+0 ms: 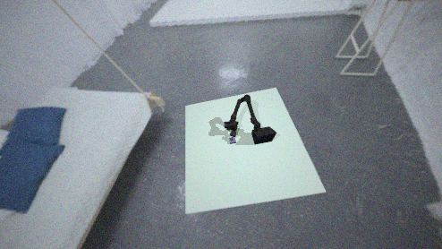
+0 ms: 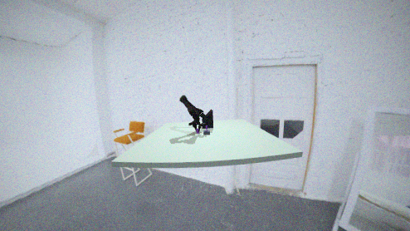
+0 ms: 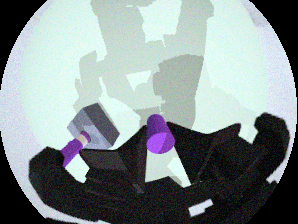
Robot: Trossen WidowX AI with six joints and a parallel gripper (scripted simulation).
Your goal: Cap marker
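Now: gripper tip 4 cm short of the holder block and 10 cm to the right of it. The rest, counted from my gripper tip: purple cap: 1 cm above.
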